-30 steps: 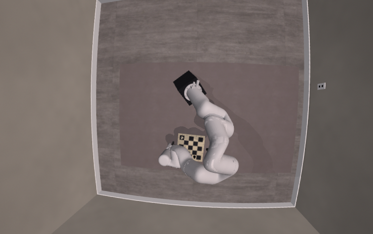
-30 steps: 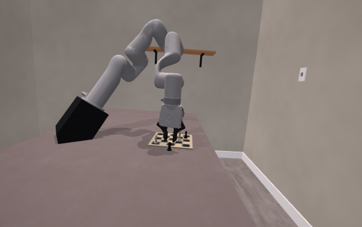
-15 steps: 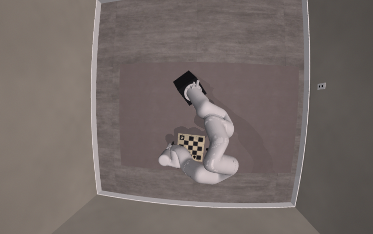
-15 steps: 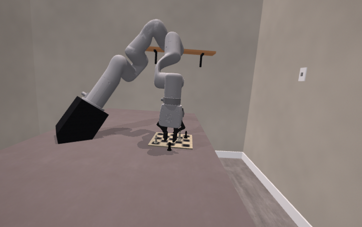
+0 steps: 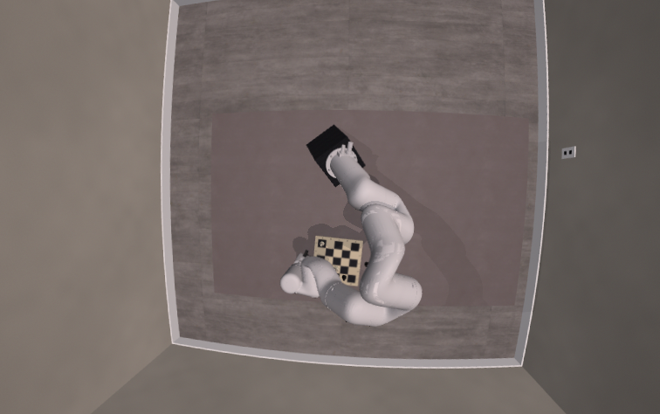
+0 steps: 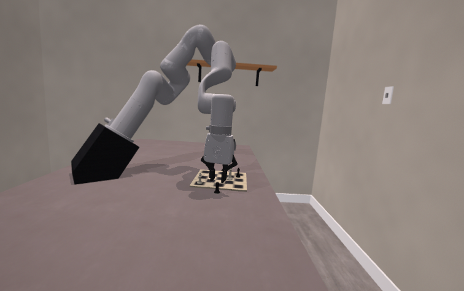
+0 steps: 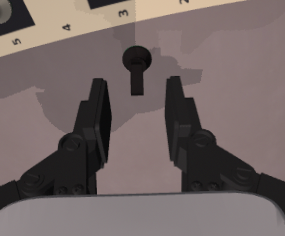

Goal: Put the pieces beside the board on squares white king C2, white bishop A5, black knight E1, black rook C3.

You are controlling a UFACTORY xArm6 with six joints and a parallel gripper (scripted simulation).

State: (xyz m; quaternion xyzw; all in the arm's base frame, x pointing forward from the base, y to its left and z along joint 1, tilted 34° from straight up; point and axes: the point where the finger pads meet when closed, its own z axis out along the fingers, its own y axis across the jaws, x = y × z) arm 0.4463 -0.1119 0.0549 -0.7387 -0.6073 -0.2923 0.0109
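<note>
Now: hand 50 mm above the black piece. Also, from my hand: white king 140 mm to the left, 30 mm below, 20 mm ahead; chessboard 140 mm to the left, 60 mm below, 10 mm behind; white bishop 80 mm behind, 60 mm to the left, 40 mm below.
</note>
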